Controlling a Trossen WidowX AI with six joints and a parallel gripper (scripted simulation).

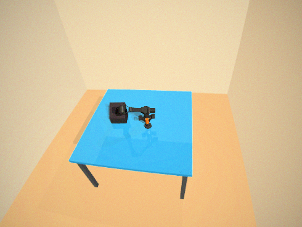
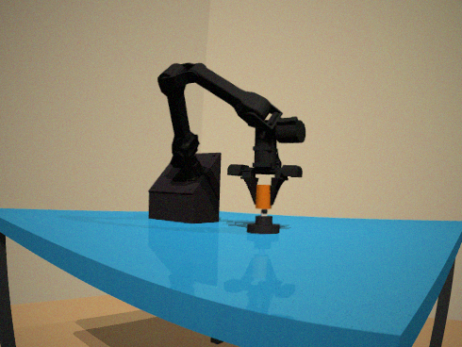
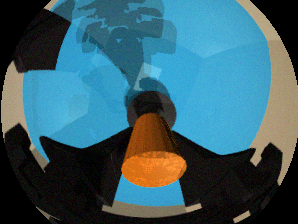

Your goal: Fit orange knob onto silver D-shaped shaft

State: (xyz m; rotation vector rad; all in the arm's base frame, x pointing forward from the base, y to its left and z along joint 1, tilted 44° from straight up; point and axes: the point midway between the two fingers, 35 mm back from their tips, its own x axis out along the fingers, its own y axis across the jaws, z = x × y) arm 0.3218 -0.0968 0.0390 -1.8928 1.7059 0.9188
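Now: gripper tip 30 mm below the orange knob. From my gripper tip the other things lie so: round pedestal: 40 mm below.
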